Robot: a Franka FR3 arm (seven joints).
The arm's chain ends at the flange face. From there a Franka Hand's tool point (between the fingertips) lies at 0.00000 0.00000 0.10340 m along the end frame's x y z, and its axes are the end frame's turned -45 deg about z.
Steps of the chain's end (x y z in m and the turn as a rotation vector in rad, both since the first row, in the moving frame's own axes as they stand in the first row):
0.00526 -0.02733 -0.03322 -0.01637 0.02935 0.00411
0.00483 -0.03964 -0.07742 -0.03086 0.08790 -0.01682
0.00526 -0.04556 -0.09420 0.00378 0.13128 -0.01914
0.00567 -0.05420 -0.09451 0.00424 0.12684 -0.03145
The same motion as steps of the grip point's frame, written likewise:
0.02399 -0.01226 -0.03328 -0.03233 0.00918 0.00411
0.03568 -0.01598 -0.07787 -0.08398 0.04033 -0.01682
0.04587 -0.01930 -0.09509 -0.09016 0.09550 -0.01914
0.05203 -0.02553 -0.09534 -0.08669 0.09269 -0.03145

